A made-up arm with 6 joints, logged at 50 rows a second.
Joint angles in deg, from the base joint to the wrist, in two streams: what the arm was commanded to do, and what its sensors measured. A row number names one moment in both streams.
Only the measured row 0 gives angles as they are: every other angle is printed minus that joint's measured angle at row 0.
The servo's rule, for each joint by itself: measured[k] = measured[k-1] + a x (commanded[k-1-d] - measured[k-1]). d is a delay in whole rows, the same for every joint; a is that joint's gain. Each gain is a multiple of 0.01, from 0.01 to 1. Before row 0 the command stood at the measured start. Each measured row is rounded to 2 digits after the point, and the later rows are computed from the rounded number. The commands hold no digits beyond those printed.
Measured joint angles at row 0: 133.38, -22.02, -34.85, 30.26, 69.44, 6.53
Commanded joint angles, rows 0 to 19: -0.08, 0.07, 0.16, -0.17, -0.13, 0.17; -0.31, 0.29, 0.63, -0.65, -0.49, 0.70; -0.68, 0.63, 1.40, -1.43, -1.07, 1.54; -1.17, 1.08, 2.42, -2.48, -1.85, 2.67; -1.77, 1.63, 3.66, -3.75, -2.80, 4.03; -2.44, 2.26, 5.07, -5.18, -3.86, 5.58; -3.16, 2.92, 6.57, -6.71, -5.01, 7.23; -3.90, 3.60, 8.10, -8.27, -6.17, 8.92; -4.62, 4.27, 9.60, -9.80, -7.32, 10.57; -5.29, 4.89, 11.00, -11.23, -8.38, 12.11; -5.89, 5.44, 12.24, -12.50, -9.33, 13.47; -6.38, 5.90, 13.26, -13.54, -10.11, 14.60; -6.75, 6.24, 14.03, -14.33, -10.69, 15.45; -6.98, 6.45, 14.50, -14.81, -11.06, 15.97; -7.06, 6.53, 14.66, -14.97, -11.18, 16.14; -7.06, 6.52, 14.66, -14.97, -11.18, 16.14; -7.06, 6.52, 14.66, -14.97, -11.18, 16.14; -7.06, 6.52, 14.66, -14.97, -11.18, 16.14; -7.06, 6.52, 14.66, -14.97, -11.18, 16.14; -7.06, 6.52, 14.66, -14.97, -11.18, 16.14
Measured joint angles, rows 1 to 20: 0.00, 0.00, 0.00, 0.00, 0.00, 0.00; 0.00, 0.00, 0.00, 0.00, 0.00, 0.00; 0.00, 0.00, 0.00, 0.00, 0.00, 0.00; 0.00, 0.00, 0.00, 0.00, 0.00, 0.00; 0.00, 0.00, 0.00, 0.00, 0.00, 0.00; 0.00, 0.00, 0.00, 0.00, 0.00, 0.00; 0.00, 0.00, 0.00, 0.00, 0.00, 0.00; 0.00, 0.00, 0.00, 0.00, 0.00, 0.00; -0.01, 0.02, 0.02, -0.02, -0.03, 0.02; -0.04, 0.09, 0.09, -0.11, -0.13, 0.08; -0.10, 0.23, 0.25, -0.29, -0.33, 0.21; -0.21, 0.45, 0.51, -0.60, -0.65, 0.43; -0.37, 0.76, 0.89, -1.04, -1.10, 0.75; -0.58, 1.15, 1.39, -1.62, -1.68, 1.18; -0.84, 1.61, 2.01, -2.33, -2.38, 1.72; -1.15, 2.13, 2.74, -3.16, -3.18, 2.37; -1.50, 2.69, 3.56, -4.09, -4.05, 3.11; -1.88, 3.26, 4.45, -5.09, -4.96, 3.92; -2.28, 3.83, 5.38, -6.13, -5.88, 4.78; -2.69, 4.37, 6.33, -7.17, -6.77, 5.66
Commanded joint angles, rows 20 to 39: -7.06, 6.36, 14.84, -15.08, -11.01, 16.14; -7.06, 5.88, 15.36, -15.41, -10.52, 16.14; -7.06, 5.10, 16.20, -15.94, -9.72, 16.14; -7.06, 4.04, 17.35, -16.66, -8.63, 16.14; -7.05, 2.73, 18.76, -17.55, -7.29, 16.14; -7.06, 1.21, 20.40, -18.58, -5.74, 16.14; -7.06, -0.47, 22.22, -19.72, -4.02, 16.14; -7.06, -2.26, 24.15, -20.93, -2.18, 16.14; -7.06, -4.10, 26.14, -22.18, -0.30, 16.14; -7.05, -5.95, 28.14, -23.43, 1.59, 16.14; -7.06, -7.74, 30.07, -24.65, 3.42, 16.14; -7.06, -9.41, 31.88, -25.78, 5.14, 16.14; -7.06, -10.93, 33.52, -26.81, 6.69, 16.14; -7.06, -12.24, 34.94, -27.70, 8.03, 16.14; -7.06, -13.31, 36.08, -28.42, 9.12, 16.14; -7.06, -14.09, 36.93, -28.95, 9.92, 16.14; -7.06, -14.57, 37.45, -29.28, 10.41, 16.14; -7.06, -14.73, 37.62, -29.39, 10.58, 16.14; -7.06, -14.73, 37.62, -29.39, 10.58, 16.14; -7.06, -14.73, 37.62, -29.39, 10.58, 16.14
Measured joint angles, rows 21 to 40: -3.10, 4.86, 7.25, -8.17, -7.59, 6.54; -3.49, 5.27, 8.12, -9.10, -8.32, 7.39; -3.85, 5.60, 8.90, -9.92, -8.92, 8.18; -4.17, 5.84, 9.59, -10.63, -9.39, 8.90; -4.46, 6.02, 10.20, -11.24, -9.77, 9.55; -4.72, 6.15, 10.74, -11.76, -10.07, 10.14; -4.95, 6.25, 11.21, -12.21, -10.30, 10.68; -5.16, 6.32, 11.62, -12.60, -10.48, 11.17; -5.35, 6.33, 12.01, -12.95, -10.59, 11.62; -5.52, 6.21, 12.41, -13.29, -10.58, 12.03; -5.67, 5.92, 12.86, -13.66, -10.40, 12.40; -5.81, 5.43, 13.40, -14.08, -10.03, 12.74; -5.93, 4.73, 14.04, -14.57, -9.45, 13.05; -6.04, 3.81, 14.80, -15.13, -8.67, 13.33; -6.14, 2.70, 15.69, -15.77, -7.69, 13.58; -6.23, 1.41, 16.71, -16.49, -6.53, 13.81; -6.31, -0.02, 17.84, -17.29, -5.22, 14.02; -6.38, -1.56, 19.08, -18.15, -3.79, 14.21; -6.45, -3.17, 20.40, -19.06, -2.28, 14.38; -6.51, -4.79, 21.78, -20.00, -0.72, 14.54
